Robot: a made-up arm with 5 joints. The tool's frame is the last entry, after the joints.
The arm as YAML. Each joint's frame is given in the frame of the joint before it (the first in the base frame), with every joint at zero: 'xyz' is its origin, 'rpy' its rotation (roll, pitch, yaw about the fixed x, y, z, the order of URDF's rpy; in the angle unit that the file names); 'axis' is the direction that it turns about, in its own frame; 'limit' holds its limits. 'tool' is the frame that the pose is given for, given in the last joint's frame.
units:
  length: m
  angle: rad
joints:
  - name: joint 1
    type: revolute
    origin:
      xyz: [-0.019, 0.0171, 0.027]
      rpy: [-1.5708, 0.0, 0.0]
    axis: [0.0, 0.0, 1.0]
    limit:
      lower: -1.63
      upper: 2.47
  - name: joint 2
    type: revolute
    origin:
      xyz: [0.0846, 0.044, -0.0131]
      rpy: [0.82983, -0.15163, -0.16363]
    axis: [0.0, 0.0, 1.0]
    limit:
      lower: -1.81
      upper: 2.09
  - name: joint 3
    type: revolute
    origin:
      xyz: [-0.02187, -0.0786, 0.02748]
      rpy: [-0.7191, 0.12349, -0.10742]
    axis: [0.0, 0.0, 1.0]
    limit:
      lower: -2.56
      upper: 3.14
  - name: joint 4
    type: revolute
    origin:
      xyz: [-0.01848, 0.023, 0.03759]
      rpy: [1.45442, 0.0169, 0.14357]
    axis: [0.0, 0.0, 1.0]
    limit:
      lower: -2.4
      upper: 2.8
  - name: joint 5
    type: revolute
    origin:
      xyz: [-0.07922, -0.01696, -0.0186]
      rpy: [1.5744, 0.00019, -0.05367]
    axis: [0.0, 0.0, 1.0]
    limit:
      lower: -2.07
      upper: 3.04
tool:
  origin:
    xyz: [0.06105, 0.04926, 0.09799]
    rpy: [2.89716, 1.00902, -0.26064]
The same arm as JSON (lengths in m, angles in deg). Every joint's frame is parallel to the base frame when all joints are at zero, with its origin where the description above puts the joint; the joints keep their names.
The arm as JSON. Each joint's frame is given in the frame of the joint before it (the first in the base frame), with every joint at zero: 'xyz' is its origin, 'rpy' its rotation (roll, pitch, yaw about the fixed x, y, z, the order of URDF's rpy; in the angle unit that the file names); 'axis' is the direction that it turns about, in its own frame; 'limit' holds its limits. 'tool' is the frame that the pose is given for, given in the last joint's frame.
{"units": {"length": "m", "angle": "deg"}, "joints": [{"name": "joint 1", "type": "revolute", "origin": {"xyz": [-0.019, 0.0171, 0.027], "rpy": [0.0, 0.0, 0.0]}, "axis": [0.0, 1.0, 0.0], "limit": {"lower": -93.39, "upper": 141.52}}, {"name": "joint 2", "type": "revolute", "origin": {"xyz": [0.0846, -0.0131, -0.044], "rpy": [0.0, 0.0, 0.0]}, "axis": [-0.220801, 0.667303, 0.711304], "limit": {"lower": -103.71, "upper": 119.75}}, {"name": "joint 3", "type": "revolute", "origin": {"xyz": [-0.0274, -0.0423, 0.0698], "rpy": [0.0, 0.0, 0.0]}, "axis": [-0.0061, 0.993219, 0.116102], "limit": {"lower": -146.68, "upper": 179.91}}, {"name": "joint 4", "type": "revolute", "origin": {"xyz": [-0.0152, 0.0402, -0.0209], "rpy": [0.0, 0.0, 0.0]}, "axis": [0.0, 0.0, 1.0], "limit": {"lower": -137.51, "upper": 160.43}}, {"name": "joint 5", "type": "revolute", "origin": {"xyz": [-0.0794, -0.0161, -0.0186], "rpy": [0.0, 0.0, 0.0]}, "axis": [-0.064501, -0.997911, -0.0036], "limit": {"lower": -118.6, "upper": 174.18}}], "tool": {"origin": {"xyz": [0.0546, -0.1019, 0.0489], "rpy": [-91.17, 7.72, 55.01]}}}
